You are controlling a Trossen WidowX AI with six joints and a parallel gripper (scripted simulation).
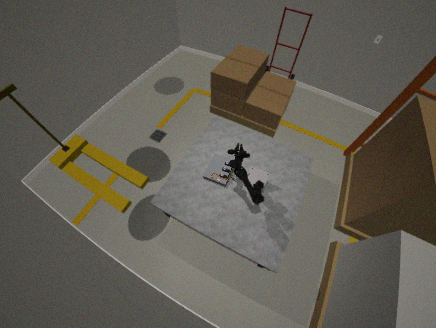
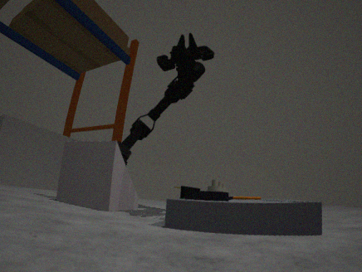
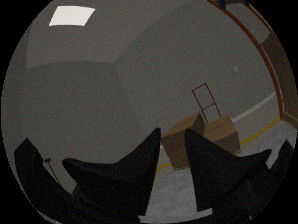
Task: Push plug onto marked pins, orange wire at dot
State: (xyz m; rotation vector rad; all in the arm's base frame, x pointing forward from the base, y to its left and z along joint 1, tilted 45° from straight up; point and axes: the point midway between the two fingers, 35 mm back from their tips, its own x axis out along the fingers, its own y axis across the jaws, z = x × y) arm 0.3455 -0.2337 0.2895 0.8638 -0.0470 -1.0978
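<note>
Right now my gripper tip is 2 cm short of the blue band, 5 cm to the right of it and 44 cm above it. Also, from my gripper tip: grey platform 18 cm ahead, 6 cm to the left, 49 cm below.
</note>
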